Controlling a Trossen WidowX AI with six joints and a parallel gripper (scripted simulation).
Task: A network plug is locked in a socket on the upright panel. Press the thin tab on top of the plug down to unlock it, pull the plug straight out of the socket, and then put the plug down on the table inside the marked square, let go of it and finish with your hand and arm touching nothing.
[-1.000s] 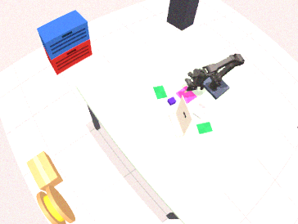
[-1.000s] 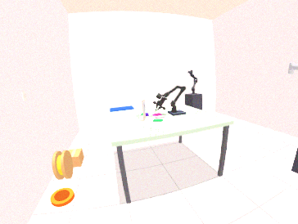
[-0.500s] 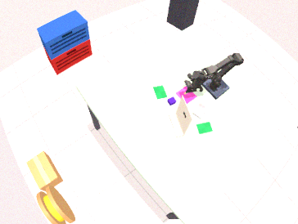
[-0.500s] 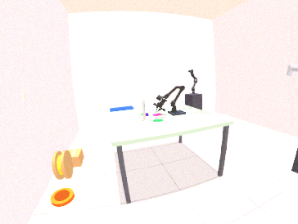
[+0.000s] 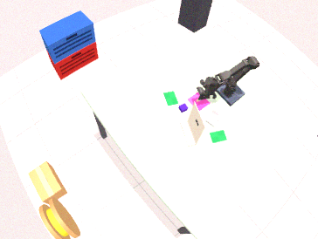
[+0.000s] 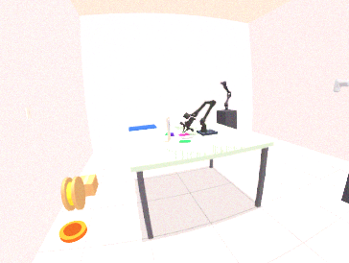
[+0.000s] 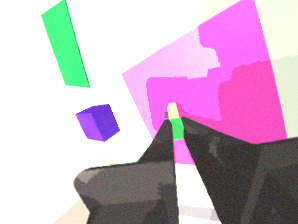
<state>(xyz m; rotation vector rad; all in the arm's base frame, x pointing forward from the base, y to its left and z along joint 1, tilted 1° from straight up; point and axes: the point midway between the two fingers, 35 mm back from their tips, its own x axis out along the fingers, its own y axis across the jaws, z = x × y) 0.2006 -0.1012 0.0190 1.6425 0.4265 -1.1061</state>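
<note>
Right now my gripper tip is right at the network plug. Round my gripper tip: magenta marked square (2 cm below, 1 cm behind); purple cube (12 cm ahead, 3 cm to the right, 1 cm below); upright panel (23 cm ahead, 12 cm to the left, 8 cm above).
</note>
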